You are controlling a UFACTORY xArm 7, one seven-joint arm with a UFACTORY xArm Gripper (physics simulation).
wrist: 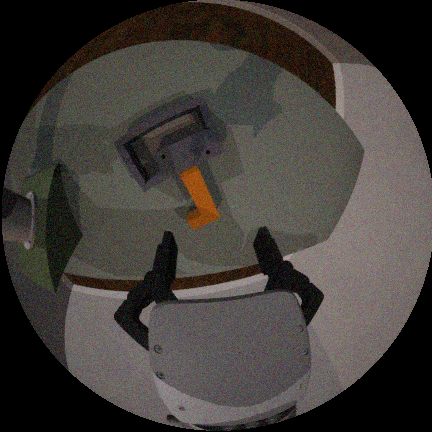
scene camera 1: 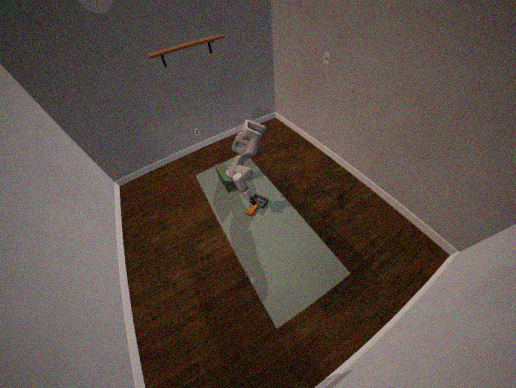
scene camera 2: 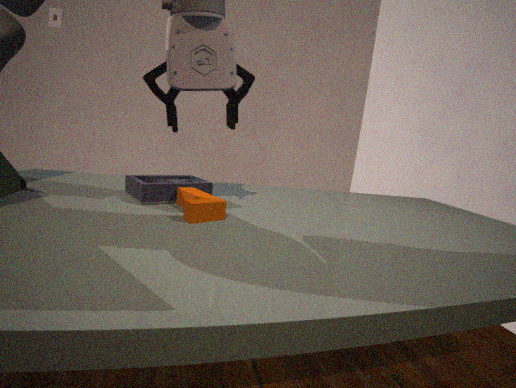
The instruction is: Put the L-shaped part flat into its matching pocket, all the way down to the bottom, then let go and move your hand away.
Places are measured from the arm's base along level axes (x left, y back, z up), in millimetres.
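Pixels of known places: gripper, fingertip midpoint: (wrist: 216,237) (scene camera 1: 251,201) (scene camera 2: 203,129); arm's base, link origin: (scene camera 1: 231,174).
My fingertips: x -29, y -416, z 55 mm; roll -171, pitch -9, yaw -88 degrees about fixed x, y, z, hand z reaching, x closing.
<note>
For each thing: its top centre in the pictures, then the offset to it from my fingertips. Level surfaces: height alone.
- orange L-shaped part, top centre: (scene camera 2: 192,194) (wrist: 194,201) (scene camera 1: 251,208) dz -106, dx -11, dy +11 mm
- dark grey tray, top centre: (wrist: 168,143) (scene camera 2: 169,178) (scene camera 1: 258,199) dz -99, dx +87, dy +45 mm
- pale green table, surface height: dz -136 mm
The orange L-shaped part (scene camera 1: 251,210) (scene camera 2: 204,209) (wrist: 202,197) lies flat on the table, outside the tray, with the end of its long arm close to the tray's wall. The dark grey tray (scene camera 1: 266,203) (scene camera 2: 165,193) (wrist: 131,164) has a raised block with two small holes along one side and a recessed L-shaped pocket around it. In scene camera 2 the part hides one corner of the tray. My gripper (scene camera 2: 203,129) (wrist: 216,237) is open and empty, fingers pointing down, well above the part and the tray. In scene camera 1 its fingers are too small to make out.
The pale green table (scene camera 1: 300,265) (scene camera 2: 350,280) (wrist: 300,175) carries the part and the tray. The arm's dark green base plate (scene camera 1: 223,175) (wrist: 62,225) stands at one end of the table. Walls and a brown wooden floor (scene camera 1: 175,260) surround the table.
</note>
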